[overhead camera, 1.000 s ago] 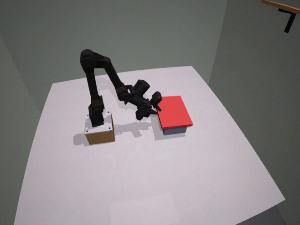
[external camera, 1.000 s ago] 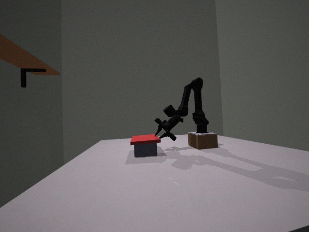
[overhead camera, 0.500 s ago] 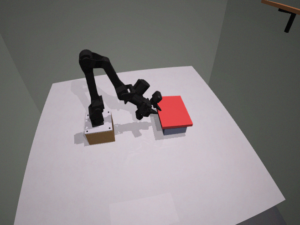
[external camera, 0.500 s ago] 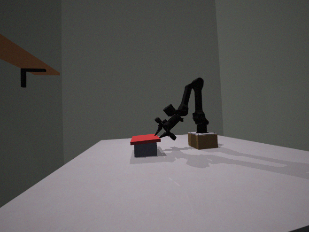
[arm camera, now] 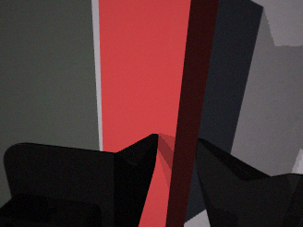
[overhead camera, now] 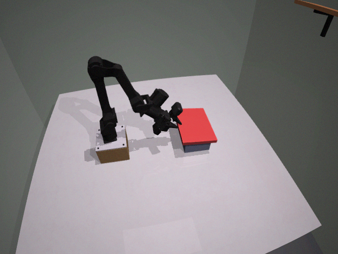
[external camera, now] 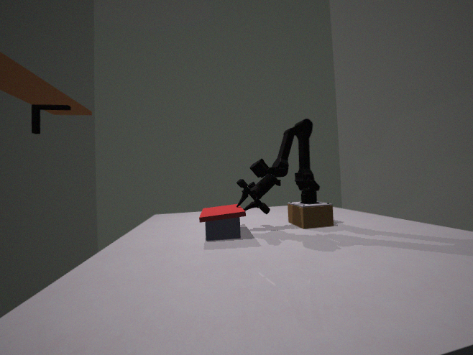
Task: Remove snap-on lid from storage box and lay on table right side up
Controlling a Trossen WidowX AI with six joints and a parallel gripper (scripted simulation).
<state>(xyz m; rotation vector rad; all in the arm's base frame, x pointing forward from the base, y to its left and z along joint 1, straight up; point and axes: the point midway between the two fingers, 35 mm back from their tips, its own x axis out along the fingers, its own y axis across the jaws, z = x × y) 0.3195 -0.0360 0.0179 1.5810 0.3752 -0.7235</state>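
Now: gripper tip 7 cm short of the red lid and 2 cm to the left of it. The rest, counted from my gripper tip: blue storage box: 7 cm ahead, 5 cm below, 2 cm to the right.
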